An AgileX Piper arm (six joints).
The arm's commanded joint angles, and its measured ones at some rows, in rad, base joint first. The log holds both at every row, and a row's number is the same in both.
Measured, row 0:
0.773, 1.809, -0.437, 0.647, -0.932, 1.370
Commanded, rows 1 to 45:
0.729, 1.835, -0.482, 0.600, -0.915, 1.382
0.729, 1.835, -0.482, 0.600, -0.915, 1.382
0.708, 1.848, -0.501, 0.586, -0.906, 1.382
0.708, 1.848, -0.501, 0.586, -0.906, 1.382
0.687, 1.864, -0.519, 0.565, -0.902, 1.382
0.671, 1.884, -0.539, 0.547, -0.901, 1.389
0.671, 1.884, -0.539, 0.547, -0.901, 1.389
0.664, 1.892, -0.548, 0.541, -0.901, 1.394
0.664, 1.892, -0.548, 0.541, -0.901, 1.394
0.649, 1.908, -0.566, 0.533, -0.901, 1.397
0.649, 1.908, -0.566, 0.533, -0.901, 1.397
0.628, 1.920, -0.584, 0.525, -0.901, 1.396
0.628, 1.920, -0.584, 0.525, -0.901, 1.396
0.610, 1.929, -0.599, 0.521, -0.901, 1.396
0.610, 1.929, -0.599, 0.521, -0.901, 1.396
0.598, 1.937, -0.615, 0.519, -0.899, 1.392
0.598, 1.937, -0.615, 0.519, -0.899, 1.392
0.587, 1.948, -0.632, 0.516, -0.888, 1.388
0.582, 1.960, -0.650, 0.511, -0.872, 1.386
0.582, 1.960, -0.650, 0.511, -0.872, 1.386
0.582, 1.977, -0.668, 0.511, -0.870, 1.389
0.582, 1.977, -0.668, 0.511, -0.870, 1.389
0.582, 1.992, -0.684, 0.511, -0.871, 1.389
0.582, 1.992, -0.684, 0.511, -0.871, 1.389
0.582, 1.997, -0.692, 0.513, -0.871, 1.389
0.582, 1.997, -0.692, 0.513, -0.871, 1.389
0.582, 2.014, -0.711, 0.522, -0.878, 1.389
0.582, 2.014, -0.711, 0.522, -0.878, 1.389
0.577, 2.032, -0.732, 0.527, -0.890, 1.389
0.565, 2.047, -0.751, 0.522, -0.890, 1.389
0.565, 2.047, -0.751, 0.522, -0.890, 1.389
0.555, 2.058, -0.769, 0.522, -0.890, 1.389
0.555, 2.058, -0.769, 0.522, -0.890, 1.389
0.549, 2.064, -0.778, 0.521, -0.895, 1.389
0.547, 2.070, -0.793, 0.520, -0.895, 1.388
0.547, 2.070, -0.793, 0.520, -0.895, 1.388
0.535, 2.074, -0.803, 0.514, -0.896, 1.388
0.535, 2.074, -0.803, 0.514, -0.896, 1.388
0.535, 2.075, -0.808, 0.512, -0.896, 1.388
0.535, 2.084, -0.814, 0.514, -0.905, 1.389
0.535, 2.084, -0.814, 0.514, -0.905, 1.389
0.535, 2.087, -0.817, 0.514, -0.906, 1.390
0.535, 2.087, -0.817, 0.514, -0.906, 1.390
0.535, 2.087, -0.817, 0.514, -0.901, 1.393
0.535, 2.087, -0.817, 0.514, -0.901, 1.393
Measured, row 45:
0.539, 2.085, -0.808, 0.521, -0.897, 1.396
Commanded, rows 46 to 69:
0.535, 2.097, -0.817, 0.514, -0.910, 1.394
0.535, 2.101, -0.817, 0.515, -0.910, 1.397
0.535, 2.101, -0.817, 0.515, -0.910, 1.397
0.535, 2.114, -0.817, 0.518, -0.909, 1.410
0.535, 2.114, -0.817, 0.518, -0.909, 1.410
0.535, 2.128, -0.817, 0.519, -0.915, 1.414
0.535, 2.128, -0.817, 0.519, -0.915, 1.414
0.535, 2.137, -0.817, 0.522, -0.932, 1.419
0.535, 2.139, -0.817, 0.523, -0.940, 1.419
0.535, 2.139, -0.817, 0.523, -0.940, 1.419
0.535, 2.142, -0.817, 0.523, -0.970, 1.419
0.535, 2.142, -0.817, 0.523, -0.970, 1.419
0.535, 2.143, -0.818, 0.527, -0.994, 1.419
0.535, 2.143, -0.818, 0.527, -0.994, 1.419
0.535, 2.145, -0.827, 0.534, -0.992, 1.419
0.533, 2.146, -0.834, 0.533, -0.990, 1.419
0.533, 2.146, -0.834, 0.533, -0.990, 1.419
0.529, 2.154, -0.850, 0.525, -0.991, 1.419
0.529, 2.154, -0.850, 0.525, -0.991, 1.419
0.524, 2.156, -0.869, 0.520, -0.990, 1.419
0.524, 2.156, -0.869, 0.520, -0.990, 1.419
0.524, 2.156, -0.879, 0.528, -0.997, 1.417
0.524, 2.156, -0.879, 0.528, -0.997, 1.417
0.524, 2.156, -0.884, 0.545, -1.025, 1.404
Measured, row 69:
0.537, 2.161, -0.853, 0.533, -0.939, 1.421
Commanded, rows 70 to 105:
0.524, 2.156, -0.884, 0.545, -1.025, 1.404
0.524, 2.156, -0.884, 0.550, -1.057, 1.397
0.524, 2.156, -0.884, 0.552, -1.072, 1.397
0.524, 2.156, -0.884, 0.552, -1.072, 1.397
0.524, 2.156, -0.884, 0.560, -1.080, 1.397
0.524, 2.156, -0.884, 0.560, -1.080, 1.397
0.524, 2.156, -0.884, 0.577, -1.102, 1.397
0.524, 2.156, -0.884, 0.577, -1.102, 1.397
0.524, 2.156, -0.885, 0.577, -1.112, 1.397
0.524, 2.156, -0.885, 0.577, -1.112, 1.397
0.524, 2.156, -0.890, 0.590, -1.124, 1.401
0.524, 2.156, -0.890, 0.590, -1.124, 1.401
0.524, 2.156, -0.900, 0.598, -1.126, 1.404
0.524, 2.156, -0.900, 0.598, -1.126, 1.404
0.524, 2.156, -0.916, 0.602, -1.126, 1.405
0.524, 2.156, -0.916, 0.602, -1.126, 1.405
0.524, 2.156, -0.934, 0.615, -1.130, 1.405
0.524, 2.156, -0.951, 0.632, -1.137, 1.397
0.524, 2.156, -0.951, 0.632, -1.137, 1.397
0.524, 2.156, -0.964, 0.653, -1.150, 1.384
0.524, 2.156, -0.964, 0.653, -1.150, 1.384
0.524, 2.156, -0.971, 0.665, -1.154, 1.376
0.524, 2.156, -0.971, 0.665, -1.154, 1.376
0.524, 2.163, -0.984, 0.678, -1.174, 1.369
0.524, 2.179, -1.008, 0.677, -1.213, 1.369
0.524, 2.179, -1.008, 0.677, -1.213, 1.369
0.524, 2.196, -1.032, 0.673, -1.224, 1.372
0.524, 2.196, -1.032, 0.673, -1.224, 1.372
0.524, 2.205, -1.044, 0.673, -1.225, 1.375
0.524, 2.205, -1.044, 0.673, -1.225, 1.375
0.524, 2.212, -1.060, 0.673, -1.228, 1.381
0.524, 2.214, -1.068, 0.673, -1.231, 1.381
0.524, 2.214, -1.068, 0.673, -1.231, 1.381
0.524, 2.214, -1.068, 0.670, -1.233, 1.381
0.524, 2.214, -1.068, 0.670, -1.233, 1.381
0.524, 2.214, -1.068, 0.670, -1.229, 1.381
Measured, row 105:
0.575, 2.223, -0.964, 0.745, -0.941, 1.373
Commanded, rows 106 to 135:
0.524, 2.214, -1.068, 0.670, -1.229, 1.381
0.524, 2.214, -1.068, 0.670, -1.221, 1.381
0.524, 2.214, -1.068, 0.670, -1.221, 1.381
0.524, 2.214, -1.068, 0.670, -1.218, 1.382
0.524, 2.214, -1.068, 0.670, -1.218, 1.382
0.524, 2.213, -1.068, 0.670, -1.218, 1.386
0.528, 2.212, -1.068, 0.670, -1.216, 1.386
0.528, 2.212, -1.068, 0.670, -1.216, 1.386
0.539, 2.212, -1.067, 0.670, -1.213, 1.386
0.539, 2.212, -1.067, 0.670, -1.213, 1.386
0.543, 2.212, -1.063, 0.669, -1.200, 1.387
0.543, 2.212, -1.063, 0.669, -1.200, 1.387
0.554, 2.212, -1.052, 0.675, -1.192, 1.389
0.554, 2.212, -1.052, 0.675, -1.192, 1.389
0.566, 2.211, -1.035, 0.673, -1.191, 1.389
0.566, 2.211, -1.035, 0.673, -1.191, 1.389
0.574, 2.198, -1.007, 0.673, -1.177, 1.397
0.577, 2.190, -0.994, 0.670, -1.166, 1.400
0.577, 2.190, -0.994, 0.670, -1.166, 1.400
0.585, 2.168, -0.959, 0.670, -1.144, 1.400
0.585, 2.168, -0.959, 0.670, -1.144, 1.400
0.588, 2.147, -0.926, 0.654, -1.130, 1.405
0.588, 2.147, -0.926, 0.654, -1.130, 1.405
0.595, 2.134, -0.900, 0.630, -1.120, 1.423
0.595, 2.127, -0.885, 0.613, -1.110, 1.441
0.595, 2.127, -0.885, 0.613, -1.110, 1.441
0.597, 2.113, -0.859, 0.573, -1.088, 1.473
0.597, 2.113, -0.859, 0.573, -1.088, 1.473
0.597, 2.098, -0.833, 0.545, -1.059, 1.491
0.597, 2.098, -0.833, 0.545, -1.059, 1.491
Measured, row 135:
0.597, 2.149, -0.847, 0.637, -1.006, 1.459
